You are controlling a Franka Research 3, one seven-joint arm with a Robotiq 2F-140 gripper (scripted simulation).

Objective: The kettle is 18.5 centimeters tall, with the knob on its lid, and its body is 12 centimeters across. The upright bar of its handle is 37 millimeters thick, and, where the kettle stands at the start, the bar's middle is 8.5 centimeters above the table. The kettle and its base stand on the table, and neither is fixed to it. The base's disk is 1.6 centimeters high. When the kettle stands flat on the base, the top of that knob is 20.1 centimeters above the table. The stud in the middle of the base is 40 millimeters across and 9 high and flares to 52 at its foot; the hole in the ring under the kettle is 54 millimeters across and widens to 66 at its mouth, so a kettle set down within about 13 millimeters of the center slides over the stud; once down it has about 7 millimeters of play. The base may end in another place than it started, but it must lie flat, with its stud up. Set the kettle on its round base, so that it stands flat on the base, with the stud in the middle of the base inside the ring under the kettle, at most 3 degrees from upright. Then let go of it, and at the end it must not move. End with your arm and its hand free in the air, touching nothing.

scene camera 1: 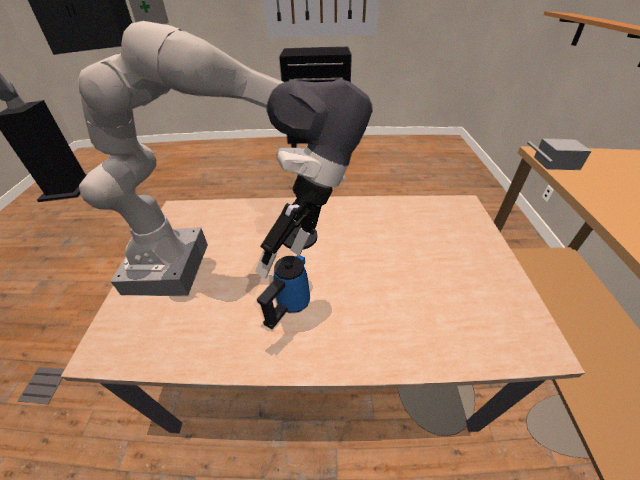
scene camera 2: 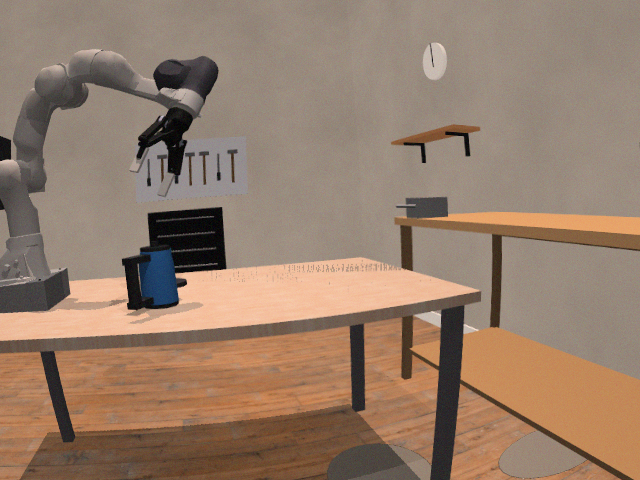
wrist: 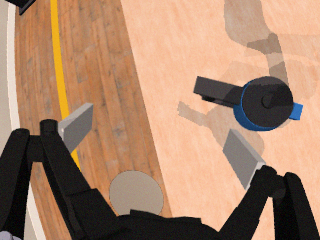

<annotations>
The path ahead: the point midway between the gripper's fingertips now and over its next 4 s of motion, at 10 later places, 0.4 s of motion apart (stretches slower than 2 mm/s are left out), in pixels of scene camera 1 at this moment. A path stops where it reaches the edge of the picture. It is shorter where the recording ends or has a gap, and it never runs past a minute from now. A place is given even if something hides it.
The gripper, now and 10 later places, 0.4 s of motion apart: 279,262; 276,268; 274,267; 272,263; 269,259; 268,256; 267,256; 269,256; 270,256; 270,260; 271,270
</annotations>
